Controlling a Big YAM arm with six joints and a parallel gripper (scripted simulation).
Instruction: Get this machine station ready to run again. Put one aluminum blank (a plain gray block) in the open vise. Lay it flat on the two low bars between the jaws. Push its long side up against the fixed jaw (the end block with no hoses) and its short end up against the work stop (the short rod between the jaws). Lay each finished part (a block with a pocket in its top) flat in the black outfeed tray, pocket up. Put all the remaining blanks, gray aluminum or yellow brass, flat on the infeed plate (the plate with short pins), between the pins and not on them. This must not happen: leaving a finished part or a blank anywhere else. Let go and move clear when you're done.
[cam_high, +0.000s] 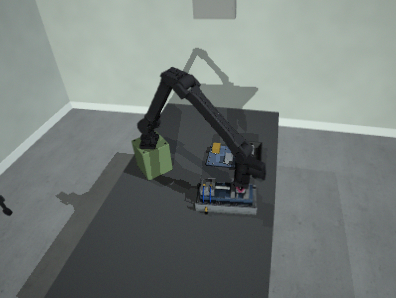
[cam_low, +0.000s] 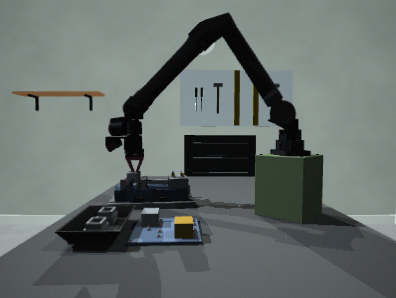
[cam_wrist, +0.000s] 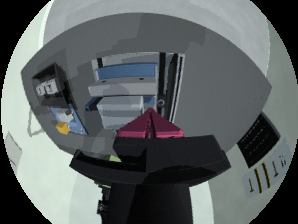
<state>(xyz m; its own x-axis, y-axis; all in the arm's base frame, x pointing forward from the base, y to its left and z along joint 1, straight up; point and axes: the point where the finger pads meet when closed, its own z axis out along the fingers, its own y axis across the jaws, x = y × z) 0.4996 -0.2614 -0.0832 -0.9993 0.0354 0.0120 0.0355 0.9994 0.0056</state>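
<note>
Now: the gray aluminum blank 4 cm to the left of my hand and 1 cm below it. From my hand the other things lie so: vise (7 cm below, 7 cm behind, 5 cm to the left); then yellow brass blank (43 cm to the left, 14 cm behind, 8 cm below).
</note>
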